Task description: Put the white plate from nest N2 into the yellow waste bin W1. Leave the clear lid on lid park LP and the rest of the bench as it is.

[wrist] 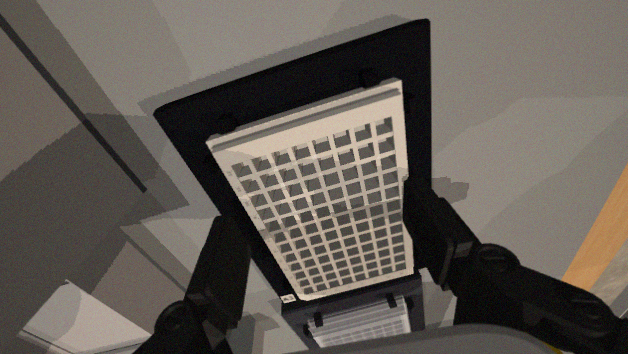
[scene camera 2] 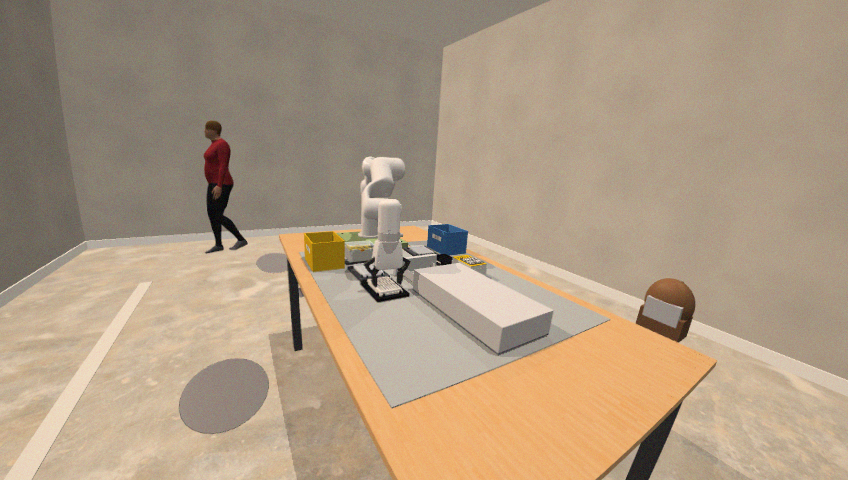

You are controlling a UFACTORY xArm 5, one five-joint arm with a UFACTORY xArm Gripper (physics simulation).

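Seen in the pictures: gripper, fingertip midpoint: [wrist: 320,215] [scene camera 2: 387,284]; arm's base, origin of the base link: [scene camera 2: 369,235].
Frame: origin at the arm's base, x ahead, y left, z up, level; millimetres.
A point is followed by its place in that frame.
Note:
The white plate [scene camera 2: 387,286] {x 681, y -186, z -4 mm} [wrist: 320,200] {x 674, y -183, z -6 mm}, with its grid of square wells, sits flat in a black nest [wrist: 300,82] {x 729, y -189, z -17 mm}. No nest label is readable. My gripper [scene camera 2: 387,281] {x 667, y -181, z -4 mm} [wrist: 320,215] {x 667, y -181, z -4 mm} is open and low over the plate, one finger beside each long side. In the wrist view the right finger looks very close to the plate's edge; the left stands a little apart. Contact cannot be told. The yellow waste bin [scene camera 2: 324,254] {x 388, y -338, z 41 mm} stands behind, at the table's left edge. A clear ribbed piece [wrist: 365,325] {x 538, y -186, z -3 mm}, perhaps the lid, lies on another dark holder, partly hidden at the bottom of the wrist view.
A long pale box [scene camera 2: 482,303] {x 1012, y -41, z 54 mm} lies right of the nest. A blue bin [scene camera 2: 447,239] {x 384, y 265, z 56 mm} and a yellow-topped rack [scene camera 2: 470,260] {x 671, y 185, z 47 mm} stand at the back right. The grey mat [scene camera 2: 410,362] {x 1061, y -292, z -30 mm} lies on the wooden table [scene camera 2: 523,410] {x 1296, y -158, z -33 mm}. A person [scene camera 2: 218,172] is on the floor beyond, left.

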